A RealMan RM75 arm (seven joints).
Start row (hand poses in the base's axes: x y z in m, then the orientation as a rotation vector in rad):
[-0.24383, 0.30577, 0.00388, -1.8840, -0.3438, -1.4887]
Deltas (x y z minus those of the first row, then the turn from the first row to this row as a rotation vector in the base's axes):
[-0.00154, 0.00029, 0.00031, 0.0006, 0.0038, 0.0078]
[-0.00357, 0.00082, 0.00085, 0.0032, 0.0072, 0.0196]
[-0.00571, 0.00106, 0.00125, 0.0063, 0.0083, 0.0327]
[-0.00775, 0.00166, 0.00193, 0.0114, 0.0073, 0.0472]
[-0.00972, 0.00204, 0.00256, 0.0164, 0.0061, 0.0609]
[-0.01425, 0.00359, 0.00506, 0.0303, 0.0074, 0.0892]
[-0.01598, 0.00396, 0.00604, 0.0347, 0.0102, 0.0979]
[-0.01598, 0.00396, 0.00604, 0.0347, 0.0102, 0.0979]
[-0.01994, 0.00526, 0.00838, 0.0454, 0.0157, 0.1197]
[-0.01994, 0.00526, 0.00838, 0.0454, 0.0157, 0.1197]
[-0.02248, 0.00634, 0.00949, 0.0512, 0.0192, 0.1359]
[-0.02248, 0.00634, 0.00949, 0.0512, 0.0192, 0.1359]
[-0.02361, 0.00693, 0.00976, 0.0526, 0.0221, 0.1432]
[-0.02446, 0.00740, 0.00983, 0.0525, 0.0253, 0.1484]
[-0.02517, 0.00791, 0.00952, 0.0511, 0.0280, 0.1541]
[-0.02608, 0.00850, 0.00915, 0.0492, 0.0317, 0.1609]
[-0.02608, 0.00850, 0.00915, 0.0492, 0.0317, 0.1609]
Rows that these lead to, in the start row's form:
[-0.24537, 0.30606, 0.00419, -1.8827, -0.3485, -1.4797]
[-0.24740, 0.30659, 0.00473, -1.8779, -0.3554, -1.4684]
[-0.24954, 0.30683, 0.00513, -1.8705, -0.3640, -1.4584]
[-0.25158, 0.30743, 0.00581, -1.8594, -0.3731, -1.4493]
[-0.25355, 0.30781, 0.00644, -1.8487, -0.3817, -1.4410]
[-0.25808, 0.30936, 0.00894, -1.8262, -0.3946, -1.4198]
[-0.25981, 0.30973, 0.00992, -1.8208, -0.3973, -1.4110]
[-0.25981, 0.30973, 0.00992, -1.8208, -0.3973, -1.4110]
[-0.26377, 0.31103, 0.01226, -1.8064, -0.4050, -1.3903]
[-0.26377, 0.31103, 0.01226, -1.8064, -0.4050, -1.3903]
[-0.26631, 0.31211, 0.01337, -1.7969, -0.4126, -1.3757]
[-0.26631, 0.31211, 0.01337, -1.7969, -0.4126, -1.3757]
[-0.26744, 0.31270, 0.01364, -1.7944, -0.4163, -1.3680]
[-0.26829, 0.31317, 0.01371, -1.7942, -0.4194, -1.3614]
[-0.26900, 0.31368, 0.01340, -1.7944, -0.4241, -1.3551]
[-0.26991, 0.31427, 0.01303, -1.7951, -0.4297, -1.3472]
[-0.26991, 0.31427, 0.01303, -1.7951, -0.4297, -1.3472]

